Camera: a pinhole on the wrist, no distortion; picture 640 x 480 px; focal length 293.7 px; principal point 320.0 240.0 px. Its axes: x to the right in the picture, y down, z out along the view. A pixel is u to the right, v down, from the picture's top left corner.
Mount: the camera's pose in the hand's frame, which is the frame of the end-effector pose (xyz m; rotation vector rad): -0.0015 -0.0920 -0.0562 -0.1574 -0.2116 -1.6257
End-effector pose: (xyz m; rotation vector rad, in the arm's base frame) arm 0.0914 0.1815 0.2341 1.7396 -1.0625 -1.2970
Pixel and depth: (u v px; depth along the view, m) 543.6 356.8 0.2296
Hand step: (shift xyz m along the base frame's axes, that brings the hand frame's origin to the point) -0.1505 0.0086 -0.2696
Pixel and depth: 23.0 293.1 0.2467
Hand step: -0.1561 -0.1405 0.1307
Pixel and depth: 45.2 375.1 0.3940
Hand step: -0.2795 -0.3342 0.1735
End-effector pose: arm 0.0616 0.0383 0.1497 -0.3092 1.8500 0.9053
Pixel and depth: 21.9 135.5 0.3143
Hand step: -0.0088 0.3063 0.1840
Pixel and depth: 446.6 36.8 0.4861
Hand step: 0.5659 0.1394 0.1500
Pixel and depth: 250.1 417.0 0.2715
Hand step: 0.0490 0.1862 -0.1691
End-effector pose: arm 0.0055 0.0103 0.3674 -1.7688 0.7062 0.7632
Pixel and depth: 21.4 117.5 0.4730
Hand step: -0.5374 0.1465 -0.2219
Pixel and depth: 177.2 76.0 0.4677
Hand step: -0.4097 0.2733 -0.0322
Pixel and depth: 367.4 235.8 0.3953
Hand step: -0.0225 0.3462 -0.0365
